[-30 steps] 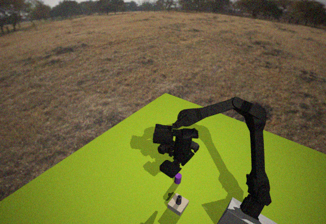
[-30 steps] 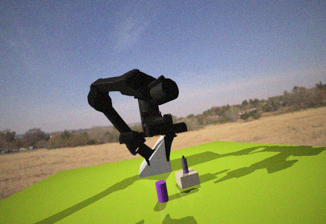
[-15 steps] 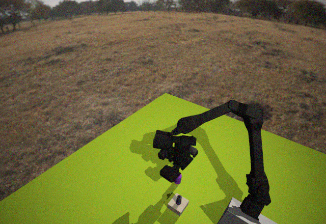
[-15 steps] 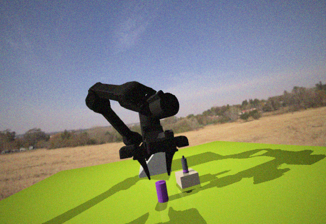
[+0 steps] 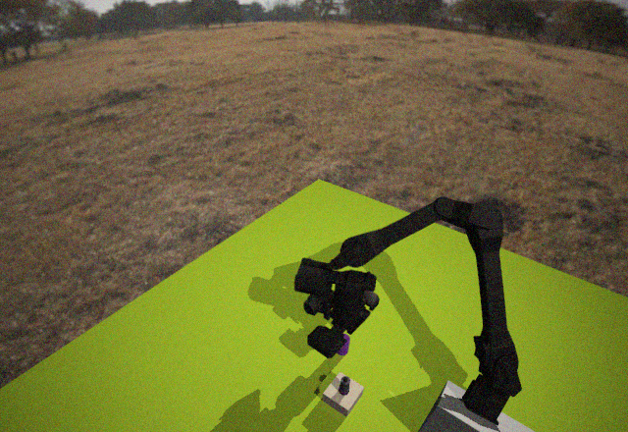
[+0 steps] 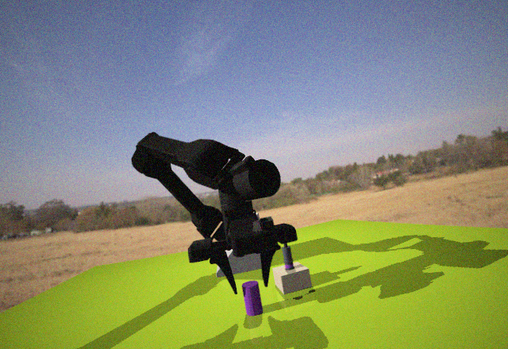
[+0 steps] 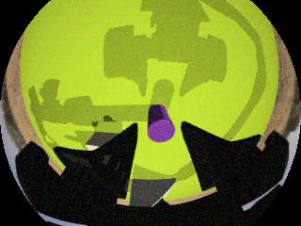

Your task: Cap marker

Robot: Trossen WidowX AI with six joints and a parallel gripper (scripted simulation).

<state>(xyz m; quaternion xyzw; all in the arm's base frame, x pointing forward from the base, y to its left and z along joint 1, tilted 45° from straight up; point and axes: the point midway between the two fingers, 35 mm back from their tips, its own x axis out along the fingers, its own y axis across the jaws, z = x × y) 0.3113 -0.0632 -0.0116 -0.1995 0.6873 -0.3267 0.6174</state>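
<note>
The purple marker cap is 1 cm below my gripper tip. From my gripper tip the other things lie so: beige holder block: 6 cm behind, 10 cm to the left, 2 cm below.
</note>
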